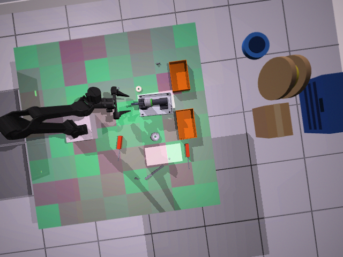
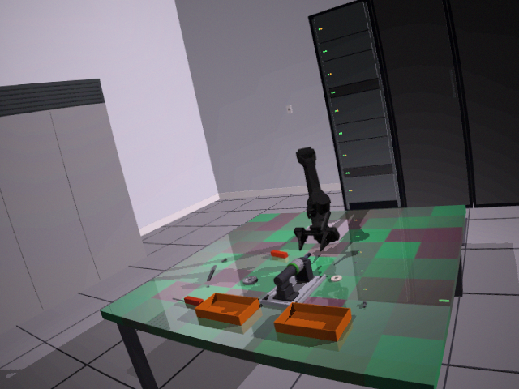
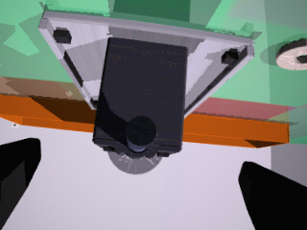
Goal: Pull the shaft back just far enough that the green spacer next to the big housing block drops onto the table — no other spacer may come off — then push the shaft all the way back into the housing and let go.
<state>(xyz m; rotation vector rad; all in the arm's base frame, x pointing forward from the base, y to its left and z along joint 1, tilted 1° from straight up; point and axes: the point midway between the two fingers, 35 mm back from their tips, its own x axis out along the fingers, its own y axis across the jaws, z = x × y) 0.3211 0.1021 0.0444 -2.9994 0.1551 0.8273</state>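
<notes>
The shaft is 80 mm ahead of my gripper tip, 10 mm to the right of it and 10 mm below it. Round my gripper tip: grey bar: 50 mm ahead, 480 mm to the right, 90 mm below; green spacer: 130 mm ahead, 20 mm to the right, 10 mm below.
</notes>
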